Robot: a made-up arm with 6 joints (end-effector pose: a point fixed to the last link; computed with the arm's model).
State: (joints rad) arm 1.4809 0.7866 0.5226 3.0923 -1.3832 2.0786
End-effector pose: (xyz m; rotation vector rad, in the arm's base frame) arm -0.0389 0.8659 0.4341 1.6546 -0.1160 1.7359
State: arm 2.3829 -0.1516 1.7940 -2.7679 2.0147 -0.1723
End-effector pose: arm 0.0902 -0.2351 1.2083 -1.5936 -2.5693 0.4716
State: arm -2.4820 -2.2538 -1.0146 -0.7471 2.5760 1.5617
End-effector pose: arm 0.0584 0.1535 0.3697 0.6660 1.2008 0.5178
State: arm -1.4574 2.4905 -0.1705 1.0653 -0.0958 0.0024
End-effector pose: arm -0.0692 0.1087 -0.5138 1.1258 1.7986 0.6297
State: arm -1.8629 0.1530 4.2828 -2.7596 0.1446 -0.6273
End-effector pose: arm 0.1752 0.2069 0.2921 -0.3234 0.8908 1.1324
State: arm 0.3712 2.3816 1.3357 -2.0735 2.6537 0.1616
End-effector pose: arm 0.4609 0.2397 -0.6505 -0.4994 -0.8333 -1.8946
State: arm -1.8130 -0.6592 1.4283 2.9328 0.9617 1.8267
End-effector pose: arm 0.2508 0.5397 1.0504 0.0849 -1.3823 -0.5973
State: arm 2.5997 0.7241 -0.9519 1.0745 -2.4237 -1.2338
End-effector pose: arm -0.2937 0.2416 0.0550 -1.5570 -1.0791 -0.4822
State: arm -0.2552 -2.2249 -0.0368 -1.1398 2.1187 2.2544
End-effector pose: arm -0.6037 0.1072 0.3999 1.6829 -1.1110 -1.8349
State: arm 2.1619 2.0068 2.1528 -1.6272 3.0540 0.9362
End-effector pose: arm -0.5547 0.8147 -0.0348 0.6171 -0.1271 -0.9072
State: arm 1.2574 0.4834 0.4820 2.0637 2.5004 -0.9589
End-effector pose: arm 0.1802 0.7350 0.7562 0.2606 0.3705 -2.4050
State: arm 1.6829 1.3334 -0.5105 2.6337 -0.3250 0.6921
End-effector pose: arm -0.1456 0.3827 -0.1885 1.0483 1.2323 -0.8612
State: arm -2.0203 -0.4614 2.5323 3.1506 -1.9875 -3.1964
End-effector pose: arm 0.4261 0.6150 0.7374 1.3260 0.7561 -1.7144
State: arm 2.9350 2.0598 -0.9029 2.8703 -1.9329 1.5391
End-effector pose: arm 0.0463 -0.1245 -0.1433 -0.5360 1.3985 1.5354
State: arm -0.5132 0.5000 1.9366 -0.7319 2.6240 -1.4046
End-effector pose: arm 0.2933 -0.2649 1.1588 0.5958 1.8596 -1.2793
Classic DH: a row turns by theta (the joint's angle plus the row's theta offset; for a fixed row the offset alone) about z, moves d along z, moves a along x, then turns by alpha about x. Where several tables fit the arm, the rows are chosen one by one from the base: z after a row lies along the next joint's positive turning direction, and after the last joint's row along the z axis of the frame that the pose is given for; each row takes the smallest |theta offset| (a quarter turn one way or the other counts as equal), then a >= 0, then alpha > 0; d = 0 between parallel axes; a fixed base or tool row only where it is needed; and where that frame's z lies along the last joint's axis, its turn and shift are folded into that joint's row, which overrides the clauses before.
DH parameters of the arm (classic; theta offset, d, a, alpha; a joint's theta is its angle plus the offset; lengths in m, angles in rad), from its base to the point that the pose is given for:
joint 1: 0 0.2141 0 -1.5708
joint 2: -1.5708 0 0.4971 3.1416
joint 3: 0 0 0 -1.5708
joint 4: 0 -0.5236 0 1.5708
joint 5: 0 0.1166 0 -1.5708
joint 6: 1.5708 0 0 1.5708
tool (fixed): -1.5708 0 0 0

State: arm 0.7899 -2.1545 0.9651 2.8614 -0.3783 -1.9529
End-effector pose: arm -0.7405 -0.5881 -0.0806 1.3797 -2.3479 -1.3703
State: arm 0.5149 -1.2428 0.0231 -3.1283 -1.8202 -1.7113
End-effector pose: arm -0.3289 -0.0521 0.8732 0.4802 -2.0790 -1.7727
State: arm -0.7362 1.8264 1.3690 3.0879 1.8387 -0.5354
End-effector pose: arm 0.7847 -0.5540 -0.1372 -0.7038 0.8700 1.9349
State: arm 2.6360 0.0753 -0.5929 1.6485 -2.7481 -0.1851
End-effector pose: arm -0.4597 0.2441 0.4766 -1.5561 -0.4843 -0.5204
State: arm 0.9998 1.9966 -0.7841 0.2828 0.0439 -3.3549
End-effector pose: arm 0.0803 -0.0821 -0.2066 0.3894 0.3108 -2.1045
